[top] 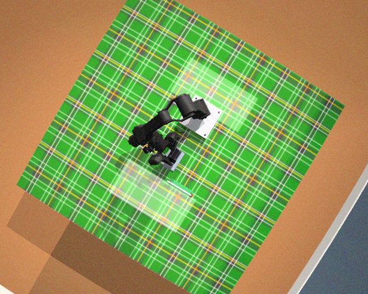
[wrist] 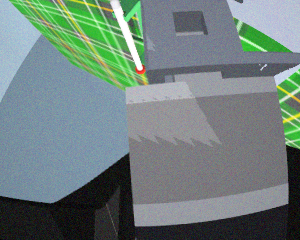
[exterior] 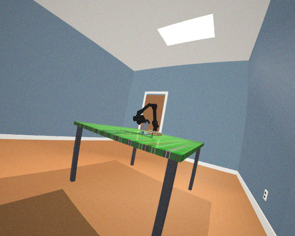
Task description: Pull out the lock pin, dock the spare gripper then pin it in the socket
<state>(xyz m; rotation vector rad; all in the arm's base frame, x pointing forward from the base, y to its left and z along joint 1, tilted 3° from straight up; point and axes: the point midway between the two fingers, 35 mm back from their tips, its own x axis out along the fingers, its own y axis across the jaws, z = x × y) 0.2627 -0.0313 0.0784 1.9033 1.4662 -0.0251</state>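
The green translucent block lies 12 cm ahead of my gripper tip, 10 cm to the left of it and 10 cm below it. Round my gripper tip: spare gripper: 1 cm to the right; socket: 7 cm below, 2 cm ahead, 1 cm to the right.
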